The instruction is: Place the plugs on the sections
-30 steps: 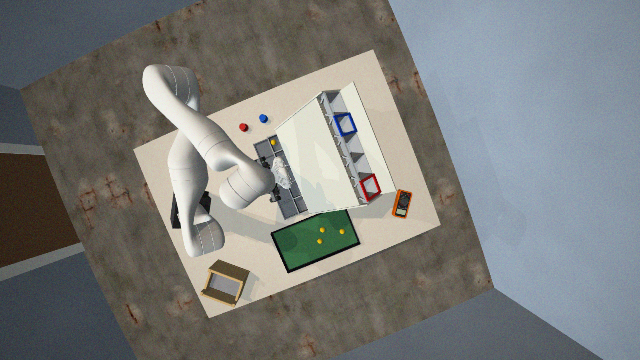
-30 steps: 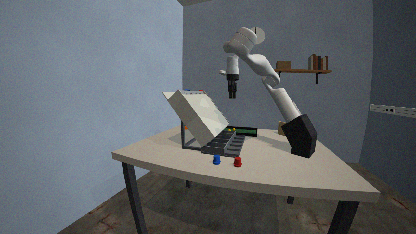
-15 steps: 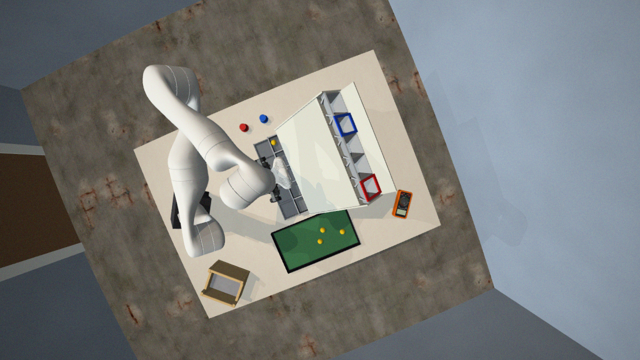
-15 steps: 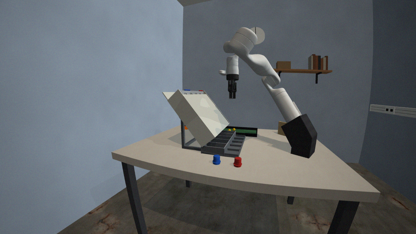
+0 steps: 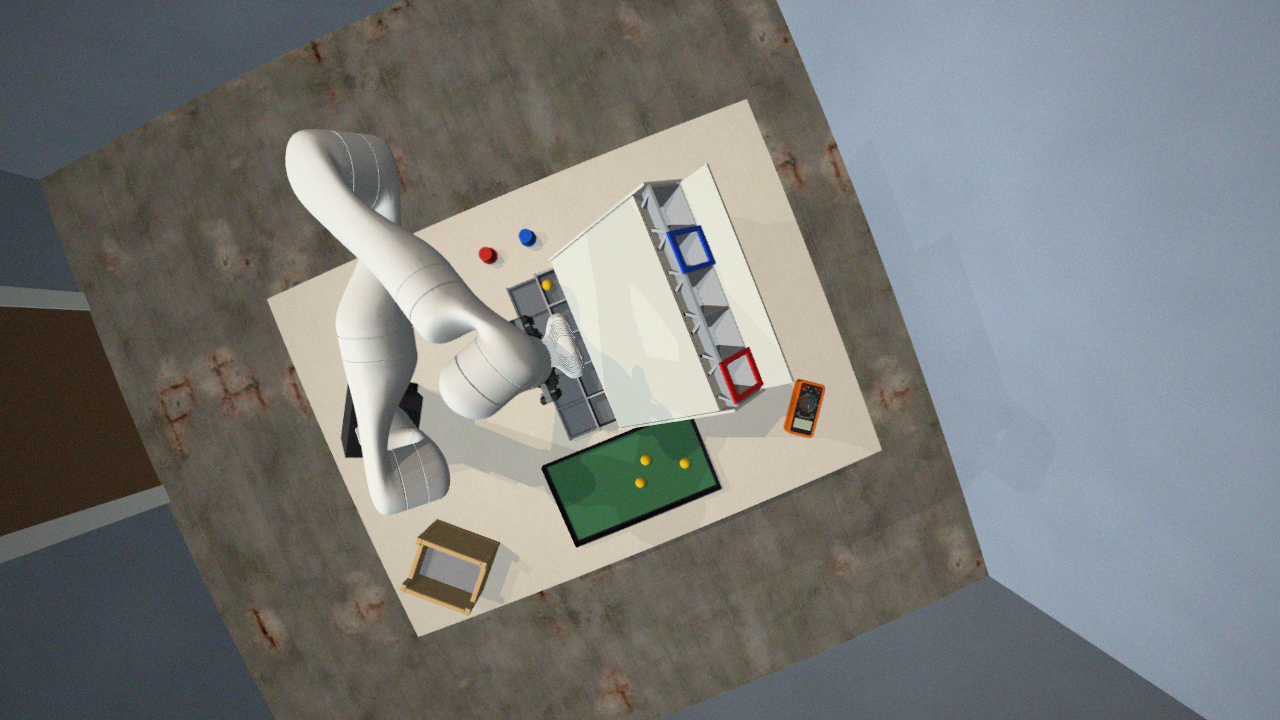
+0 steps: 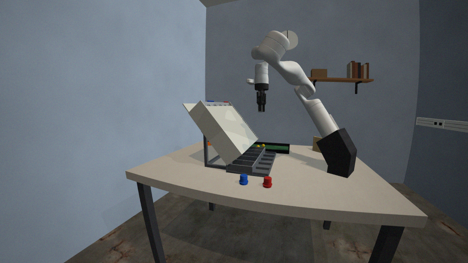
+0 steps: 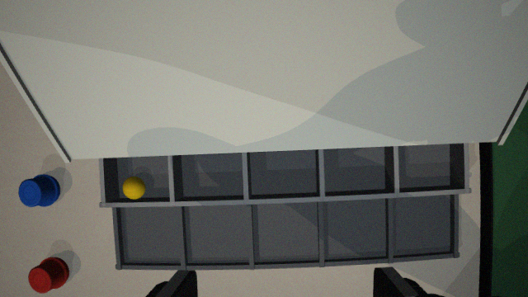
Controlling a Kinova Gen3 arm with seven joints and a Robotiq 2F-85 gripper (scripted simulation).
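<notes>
Now: hand 330 mm to the left of the green marble tray, 290 mm above it and 60 mm past it. The rest, counted from my hand: orange multimeter: 450 mm to the right, 360 mm ahead, 280 mm below; then white sloped cover: 140 mm ahead, 90 mm below, 40 mm to the right; then wooden frame: 520 mm behind, 250 mm below, 230 mm to the right.
</notes>
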